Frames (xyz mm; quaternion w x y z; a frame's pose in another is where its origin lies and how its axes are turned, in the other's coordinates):
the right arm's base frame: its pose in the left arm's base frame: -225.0 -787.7 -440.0 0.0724 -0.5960 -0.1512 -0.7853
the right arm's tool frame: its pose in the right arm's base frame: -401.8 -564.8 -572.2 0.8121 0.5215 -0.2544 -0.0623
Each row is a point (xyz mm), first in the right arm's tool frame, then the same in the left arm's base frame.
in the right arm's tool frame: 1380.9 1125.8 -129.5
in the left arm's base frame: 235.6 -31.7 337.7
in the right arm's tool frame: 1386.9 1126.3 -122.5
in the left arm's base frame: 237.3 -22.7 339.4
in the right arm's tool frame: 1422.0 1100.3 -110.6
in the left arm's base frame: 213.0 9.3 360.3
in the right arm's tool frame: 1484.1 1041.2 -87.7
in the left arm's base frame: 157.6 69.5 394.6
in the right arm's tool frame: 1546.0 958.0 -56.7
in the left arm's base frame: 80.0 140.0 421.6
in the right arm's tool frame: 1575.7 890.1 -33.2
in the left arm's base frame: 17.1 185.3 426.8
